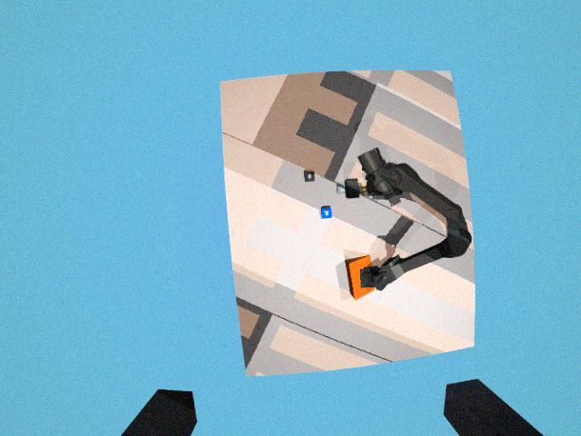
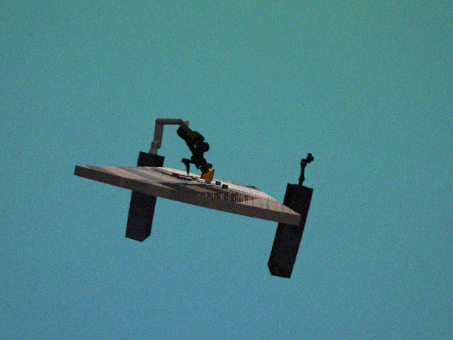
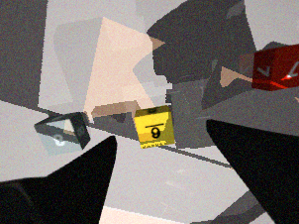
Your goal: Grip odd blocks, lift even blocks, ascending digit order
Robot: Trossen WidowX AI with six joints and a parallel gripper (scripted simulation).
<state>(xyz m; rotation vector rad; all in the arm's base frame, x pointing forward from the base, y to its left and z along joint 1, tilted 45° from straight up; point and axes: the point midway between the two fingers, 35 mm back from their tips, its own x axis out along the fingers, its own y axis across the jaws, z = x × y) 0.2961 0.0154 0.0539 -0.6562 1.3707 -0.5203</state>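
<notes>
Right now the yellow block is 10 mm below my gripper tip. From my gripper tip the other things lie so: dark block: 200 mm to the left, 50 mm ahead, 10 mm below; then blue block: 150 mm to the left, 80 mm behind, 10 mm below; then red block: 110 mm to the right, 40 mm ahead, 10 mm below.
</notes>
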